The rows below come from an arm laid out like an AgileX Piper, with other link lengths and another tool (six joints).
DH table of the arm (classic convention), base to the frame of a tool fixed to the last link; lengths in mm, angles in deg. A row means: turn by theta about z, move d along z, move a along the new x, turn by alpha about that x. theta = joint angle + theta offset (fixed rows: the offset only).
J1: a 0; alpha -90; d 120.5; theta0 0
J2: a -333.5; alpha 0; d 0; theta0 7.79
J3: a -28.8; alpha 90; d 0; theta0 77.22
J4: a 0; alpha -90; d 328.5; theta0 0
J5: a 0; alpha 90; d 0; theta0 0
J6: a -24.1; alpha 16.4; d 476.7; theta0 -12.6
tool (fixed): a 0; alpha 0; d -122.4; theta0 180
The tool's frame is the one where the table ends.
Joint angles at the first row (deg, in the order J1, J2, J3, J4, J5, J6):
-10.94 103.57 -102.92 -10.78 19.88 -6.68
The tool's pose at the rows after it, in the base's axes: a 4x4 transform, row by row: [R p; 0 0 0 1], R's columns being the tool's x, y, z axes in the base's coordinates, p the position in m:
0.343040, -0.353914, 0.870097, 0.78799; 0.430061, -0.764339, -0.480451, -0.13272; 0.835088, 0.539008, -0.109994, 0.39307; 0, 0, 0, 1
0.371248, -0.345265, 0.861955, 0.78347; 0.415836, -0.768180, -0.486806, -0.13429; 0.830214, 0.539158, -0.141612, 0.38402; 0, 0, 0, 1
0.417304, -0.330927, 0.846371, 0.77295; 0.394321, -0.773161, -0.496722, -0.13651; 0.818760, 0.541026, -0.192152, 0.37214; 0, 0, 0, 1
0.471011, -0.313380, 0.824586, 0.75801; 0.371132, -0.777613, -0.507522, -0.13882; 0.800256, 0.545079, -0.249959, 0.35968; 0, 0, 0, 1
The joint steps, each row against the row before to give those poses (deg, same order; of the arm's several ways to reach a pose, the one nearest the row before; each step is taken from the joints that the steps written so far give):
0.02 0.31 -0.02 -0.28 -0.54 0.50
0.01 -0.21 0.00 -0.10 2.08 0.52
0.01 -0.72 0.00 -0.01 3.75 0.51
0.00 -1.02 0.00 0.00 4.61 0.38

